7 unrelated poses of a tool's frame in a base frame.
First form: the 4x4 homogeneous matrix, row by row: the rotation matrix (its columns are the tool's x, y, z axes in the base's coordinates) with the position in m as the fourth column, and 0 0 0 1 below. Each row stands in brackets.
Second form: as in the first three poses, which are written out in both.
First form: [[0.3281, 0.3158, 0.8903, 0.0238], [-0.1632, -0.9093, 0.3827, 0.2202], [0.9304, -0.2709, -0.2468, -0.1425], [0, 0, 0, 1]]
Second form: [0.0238, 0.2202, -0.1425, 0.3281, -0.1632, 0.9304, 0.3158, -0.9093, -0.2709]
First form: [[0.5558, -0.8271, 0.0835, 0.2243], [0.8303, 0.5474, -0.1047, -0.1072], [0.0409, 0.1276, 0.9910, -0.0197], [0, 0, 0, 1]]
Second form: [0.2243, -0.1072, -0.0197, 0.5558, 0.8303, 0.0409, -0.8271, 0.5474, 0.1276]
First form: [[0.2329, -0.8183, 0.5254, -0.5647], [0.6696, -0.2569, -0.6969, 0.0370], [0.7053, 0.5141, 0.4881, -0.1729], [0, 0, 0, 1]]
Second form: [-0.5647, 0.0370, -0.1729, 0.2329, 0.6696, 0.7053, -0.8183, -0.2569, 0.5141]
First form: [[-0.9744, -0.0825, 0.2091, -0.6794], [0.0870, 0.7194, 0.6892, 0.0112], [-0.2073, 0.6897, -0.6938, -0.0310], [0, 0, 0, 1]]
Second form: [-0.6794, 0.0112, -0.0310, -0.9744, 0.0870, -0.2073, -0.0825, 0.7194, 0.6897]
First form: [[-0.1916, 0.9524, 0.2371, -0.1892], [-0.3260, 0.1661, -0.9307, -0.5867], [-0.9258, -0.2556, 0.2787, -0.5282], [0, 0, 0, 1]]
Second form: [-0.1892, -0.5867, -0.5282, -0.1916, -0.3260, -0.9258, 0.9524, 0.1661, -0.2556]
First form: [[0.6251, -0.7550, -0.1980, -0.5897], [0.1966, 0.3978, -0.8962, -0.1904], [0.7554, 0.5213, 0.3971, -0.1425], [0, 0, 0, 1]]
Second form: [-0.5897, -0.1904, -0.1425, 0.6251, 0.1966, 0.7554, -0.7550, 0.3978, 0.5213]
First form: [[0.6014, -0.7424, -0.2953, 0.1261], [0.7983, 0.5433, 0.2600, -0.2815], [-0.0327, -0.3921, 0.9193, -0.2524], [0, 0, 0, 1]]
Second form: [0.1261, -0.2815, -0.2524, 0.6014, 0.7983, -0.0327, -0.7424, 0.5433, -0.3921]
